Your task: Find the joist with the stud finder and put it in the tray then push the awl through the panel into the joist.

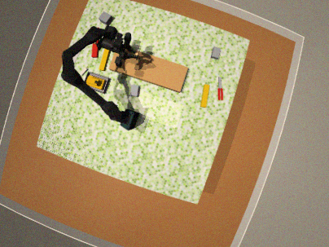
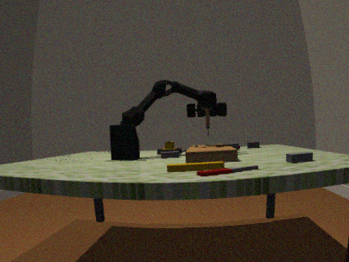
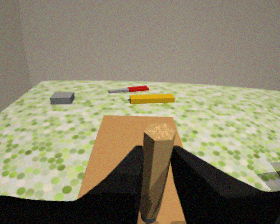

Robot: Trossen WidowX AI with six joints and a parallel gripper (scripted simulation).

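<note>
The awl is 60 mm below my gripper tip. Round my gripper tip: yellow stud finder (280 mm to the left, 200 mm behind, 140 mm below); then grey tray (290 mm to the left, 200 mm behind, 180 mm below); then indicator light (260 mm to the left, 200 mm behind, 130 mm below).
</note>
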